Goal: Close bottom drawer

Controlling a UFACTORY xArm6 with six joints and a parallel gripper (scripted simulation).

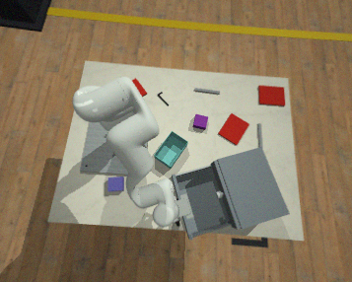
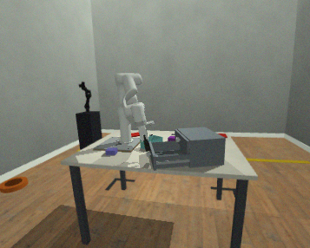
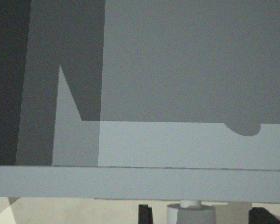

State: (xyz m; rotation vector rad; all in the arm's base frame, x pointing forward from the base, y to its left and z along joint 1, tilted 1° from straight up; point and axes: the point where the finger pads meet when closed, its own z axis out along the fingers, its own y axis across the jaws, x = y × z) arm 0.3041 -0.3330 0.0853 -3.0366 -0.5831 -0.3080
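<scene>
My gripper is now 12 cm short of the bottom drawer, 5 cm to the right of it and 7 cm above it. The rest, counted from my hand: blue-violet cube 31 cm behind, 8 cm to the left, 8 cm below; grey cabinet 22 cm ahead, 9 cm to the left, 3 cm below; teal bin 5 cm behind, 28 cm to the left, 8 cm below.
</scene>
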